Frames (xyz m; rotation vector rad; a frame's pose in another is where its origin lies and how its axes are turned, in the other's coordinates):
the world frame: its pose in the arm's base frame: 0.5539 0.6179 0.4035 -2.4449 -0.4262 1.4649
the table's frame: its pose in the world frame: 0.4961 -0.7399 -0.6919 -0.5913 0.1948 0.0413
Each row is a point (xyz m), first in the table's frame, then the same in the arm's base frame.
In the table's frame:
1: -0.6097 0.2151 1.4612
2: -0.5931 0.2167 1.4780
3: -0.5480 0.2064 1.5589
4: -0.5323 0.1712 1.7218
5: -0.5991 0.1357 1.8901
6: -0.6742 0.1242 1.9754
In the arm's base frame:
1: 0.2027 0.4570 -0.0229
2: 0.2040 0.4552 -0.0465
3: 0.1791 0.4488 -0.1361
4: 0.0754 0.4201 -0.2643
5: -0.0819 0.3588 -0.3387
6: -0.1833 0.3070 -0.3475

